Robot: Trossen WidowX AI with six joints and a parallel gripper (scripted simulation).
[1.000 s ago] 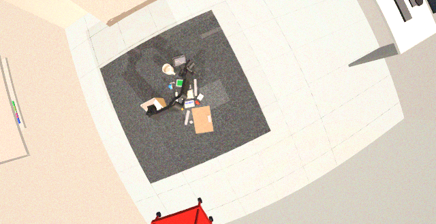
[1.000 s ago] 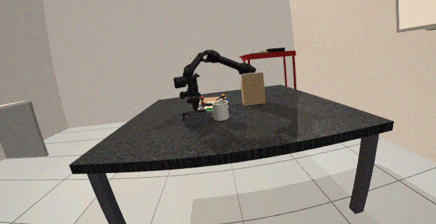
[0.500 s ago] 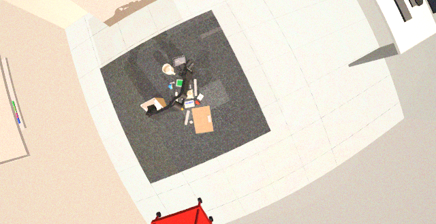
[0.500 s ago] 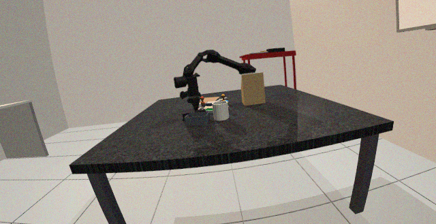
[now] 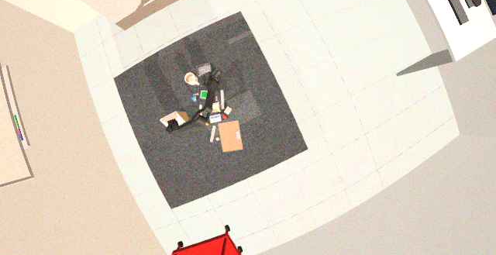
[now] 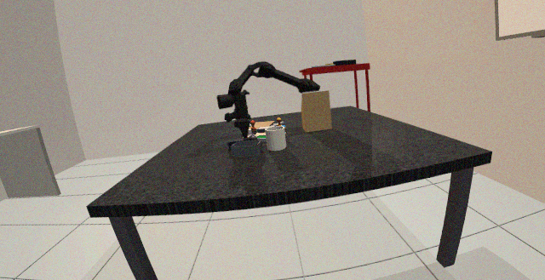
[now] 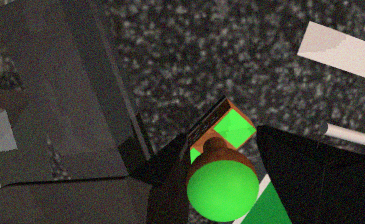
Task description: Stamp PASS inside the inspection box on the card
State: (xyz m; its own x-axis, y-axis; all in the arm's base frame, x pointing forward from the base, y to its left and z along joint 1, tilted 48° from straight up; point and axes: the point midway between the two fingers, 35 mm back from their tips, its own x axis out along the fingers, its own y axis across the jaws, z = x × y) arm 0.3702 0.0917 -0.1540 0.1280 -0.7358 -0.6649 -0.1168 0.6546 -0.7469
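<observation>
Right now the green ink pad is 8 cm behind my gripper tip, 4 cm to the right of it and 3 cm below it. Round my gripper tip: dark slab: 6 cm to the left, 2 cm below; grey box: 4 cm behind, 15 cm to the left, 2 cm below; cream inspection card: 7 cm behind, 16 cm to the right, 3 cm below.
</observation>
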